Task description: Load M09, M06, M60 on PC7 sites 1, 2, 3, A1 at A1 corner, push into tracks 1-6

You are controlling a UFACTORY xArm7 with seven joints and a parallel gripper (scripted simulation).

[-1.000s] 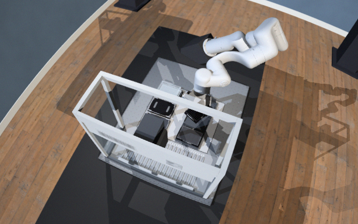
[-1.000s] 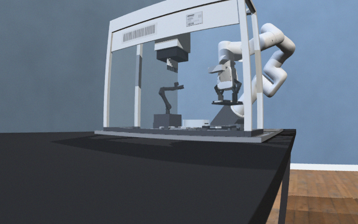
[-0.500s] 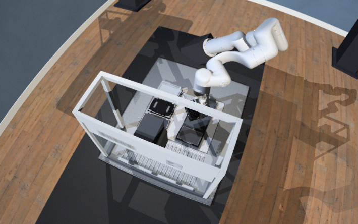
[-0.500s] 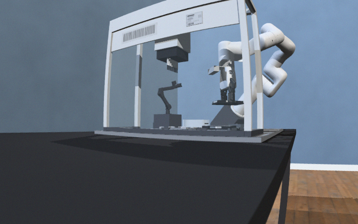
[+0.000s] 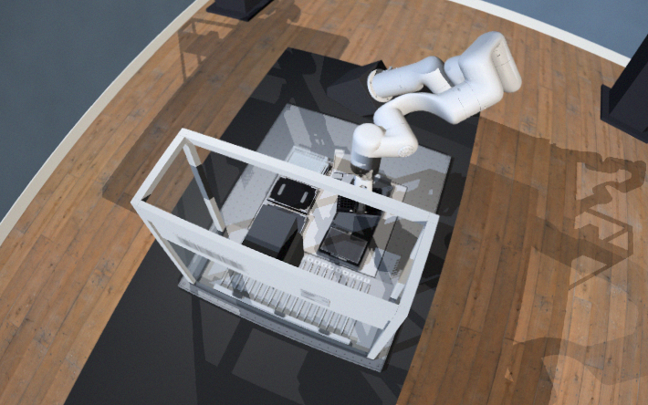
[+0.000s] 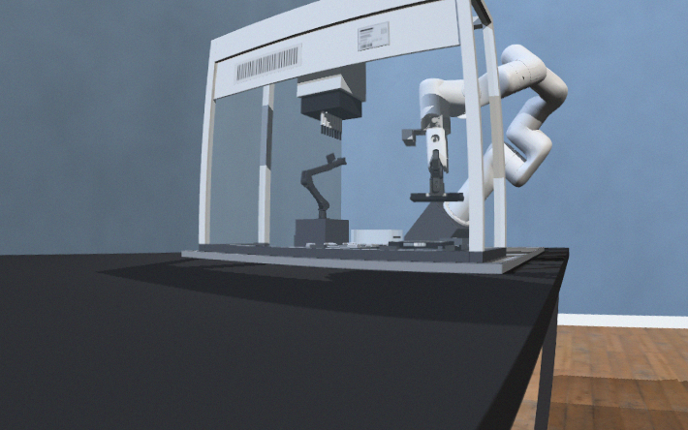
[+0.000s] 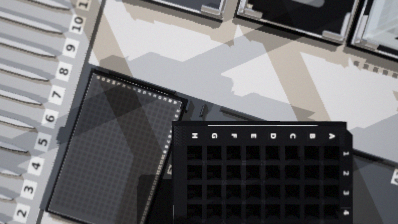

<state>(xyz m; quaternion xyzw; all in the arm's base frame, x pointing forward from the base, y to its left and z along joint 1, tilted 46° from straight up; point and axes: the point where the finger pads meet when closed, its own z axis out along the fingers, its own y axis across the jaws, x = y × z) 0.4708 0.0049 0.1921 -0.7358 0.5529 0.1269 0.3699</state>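
The dark plate carrier PC7 lies 12 cm below my hand and 1 cm behind it. Round my hand: corner post: 37 cm ahead, 23 cm to the left, 11 cm above; then white deep-well block M09: 23 cm to the right, 11 cm below, 10 cm behind.
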